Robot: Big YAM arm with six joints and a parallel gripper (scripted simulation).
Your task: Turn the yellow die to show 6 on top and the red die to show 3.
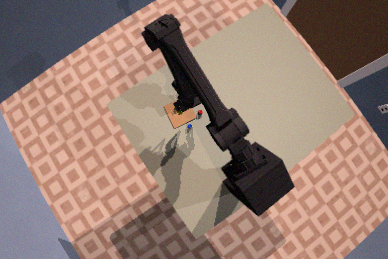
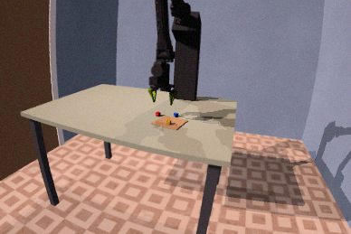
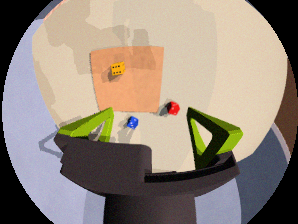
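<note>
The red die is 40 mm behind my hand, 60 mm to the right of it and 90 mm below it. From my hand the other things lie so: yellow die 20 mm ahead, 60 mm to the left, 80 mm below; blue die 100 mm behind, 20 mm to the left, 90 mm below; orange mat 10 mm behind, 50 mm to the left, 100 mm below.
</note>
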